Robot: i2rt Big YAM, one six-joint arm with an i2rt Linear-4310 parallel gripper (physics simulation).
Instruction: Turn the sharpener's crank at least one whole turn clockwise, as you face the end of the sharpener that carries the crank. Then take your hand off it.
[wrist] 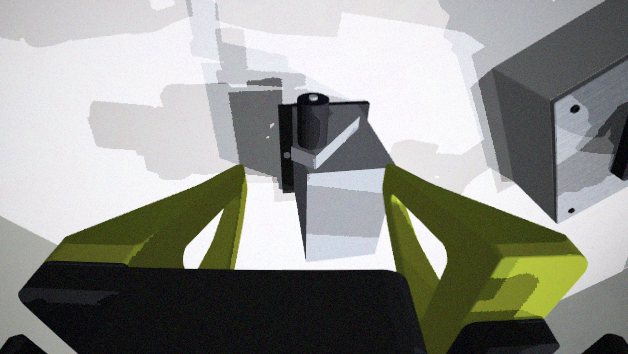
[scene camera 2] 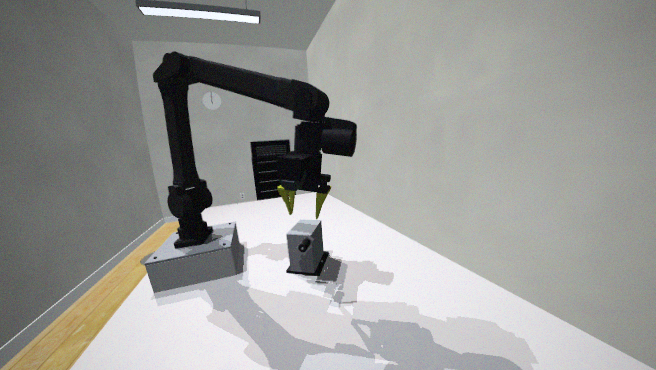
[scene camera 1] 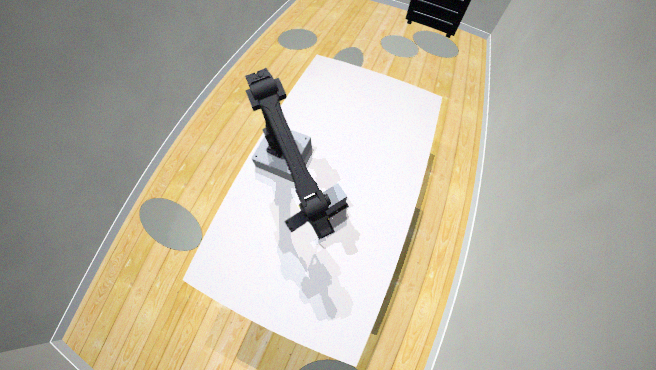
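Where they show: gripper, fingertip midpoint: [wrist: 314,176] [scene camera 2: 303,216]; arm's base, origin of the base link: [scene camera 2: 195,238].
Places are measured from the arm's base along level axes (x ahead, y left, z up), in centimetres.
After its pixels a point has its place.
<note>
The sharpener [scene camera 1: 336,192] @(x 36.8, y -8.6, z 3.2 cm) [scene camera 2: 314,250] @(x 37.4, y -16.2, z -2.4 cm) [wrist: 345,207] @(x 35.3, y -12.7, z 3.3 cm) is a grey upright block on a black base plate, standing on the white table. Its crank has a black cylindrical knob [scene camera 2: 303,245] @(x 33.8, y -23.0, z 3.3 cm) [wrist: 313,122] @(x 34.1, y -21.9, z 3.6 cm) that sticks out from the end facing scene camera 2. In the wrist view part of a light grey crank arm [wrist: 302,156] shows at the knob's root. My gripper [scene camera 2: 304,216] @(x 34.5, y -23.6, z 11.0 cm) [wrist: 314,176] @(x 34.5, y -23.6, z 11.0 cm) is open, with nothing between its yellow-green fingers. It hangs above the sharpener, and the fingers are clear of the knob. In scene camera 1 the arm hides the fingers and the crank.
The arm's grey base block [scene camera 1: 304,142] @(x 9.9, y 7.6, z 0.2 cm) [scene camera 2: 195,275] @(x 2.7, y -11.6, z -6.8 cm) [wrist: 525,125] @(x 12.9, y -4.2, z -4.6 cm) stands beside the sharpener on the white table top [scene camera 1: 380,125] @(x 37.4, y 44.0, z -9.5 cm) [scene camera 2: 425,300] @(x 59.3, y -36.7, z -9.5 cm). A black drawer cabinet [scene camera 1: 435,17] [scene camera 2: 256,180] stands at the far end of the room. Grey walls rise around the table.
</note>
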